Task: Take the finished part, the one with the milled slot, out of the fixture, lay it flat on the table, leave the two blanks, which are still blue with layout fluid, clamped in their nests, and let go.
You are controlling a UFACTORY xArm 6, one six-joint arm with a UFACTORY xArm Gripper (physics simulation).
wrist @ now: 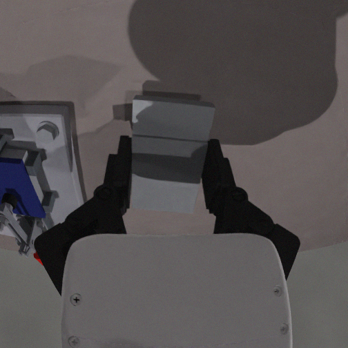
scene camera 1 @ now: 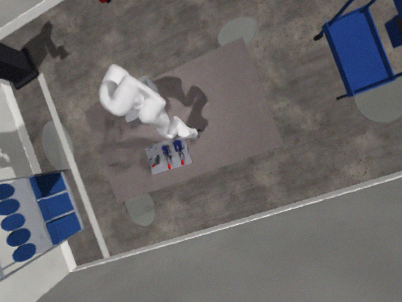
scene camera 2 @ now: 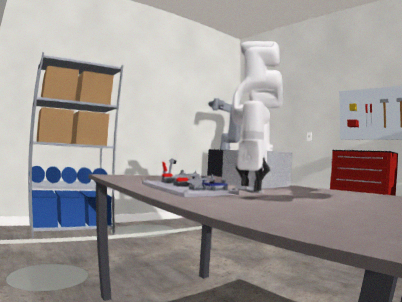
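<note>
My gripper is shut on the finished part, a plain grey block with a line across its face. It holds the part low over the table, beside the fixture plate; the part's shadow lies close to it in the wrist view. Whether its underside touches the table I cannot tell. One blue blank sits clamped in the nest nearest the gripper. The other blue blank sits in the middle nest. The far nest's clamp stands open.
Red clamp handles stick out over the fixture, one upright. A bolt head stands at the plate's near corner. A blue cart, a shelf rack and a red tool chest stand away from the table.
</note>
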